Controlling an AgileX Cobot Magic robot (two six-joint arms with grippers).
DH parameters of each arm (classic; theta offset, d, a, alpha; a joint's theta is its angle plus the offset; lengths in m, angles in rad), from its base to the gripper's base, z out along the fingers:
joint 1: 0 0.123 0 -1.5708
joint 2: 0.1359 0 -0.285 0
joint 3: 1.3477 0 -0.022 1.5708
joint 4: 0 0.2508 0 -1.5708
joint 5: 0 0 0.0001 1.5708
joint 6: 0 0.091 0 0
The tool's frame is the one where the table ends.
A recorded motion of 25 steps. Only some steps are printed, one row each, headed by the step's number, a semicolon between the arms.
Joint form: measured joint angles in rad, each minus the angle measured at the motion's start. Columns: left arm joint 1, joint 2, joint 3, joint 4, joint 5, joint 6; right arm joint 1, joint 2, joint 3, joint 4, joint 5, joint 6.
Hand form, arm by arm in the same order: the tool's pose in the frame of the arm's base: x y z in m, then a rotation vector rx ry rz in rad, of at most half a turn. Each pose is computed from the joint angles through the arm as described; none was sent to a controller.
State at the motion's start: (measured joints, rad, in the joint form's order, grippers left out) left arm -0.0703 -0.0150 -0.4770 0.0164 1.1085 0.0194; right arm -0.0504 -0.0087 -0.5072 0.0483 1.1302 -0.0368
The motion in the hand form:
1: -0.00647 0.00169 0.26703 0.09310 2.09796 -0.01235; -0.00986 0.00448 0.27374 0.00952 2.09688 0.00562
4: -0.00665 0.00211 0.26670 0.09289 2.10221 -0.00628; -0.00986 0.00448 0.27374 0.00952 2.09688 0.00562
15: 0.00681 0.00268 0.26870 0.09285 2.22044 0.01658; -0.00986 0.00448 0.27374 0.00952 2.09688 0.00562
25: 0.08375 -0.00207 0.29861 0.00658 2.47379 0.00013; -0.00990 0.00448 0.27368 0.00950 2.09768 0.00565
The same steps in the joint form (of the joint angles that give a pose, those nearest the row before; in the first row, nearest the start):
1: 0.0000 0.0000 0.0000 -0.0013 0.0000 0.0000; 0.0000 0.0000 0.0000 0.0000 0.0000 0.0000
4: 0.0000 0.0000 0.0000 0.0037 0.0044 0.0000; 0.0000 0.0000 0.0000 0.0000 0.0000 0.0000
15: 0.0000 0.1091 -0.0130 0.0218 0.0269 -0.0051; 0.0000 0.0000 0.0000 0.0000 0.0000 0.0000
25: -0.0001 0.5870 -0.1683 0.0316 -0.0434 -0.0932; 0.0000 0.0000 0.0000 0.0000 0.0008 0.0000

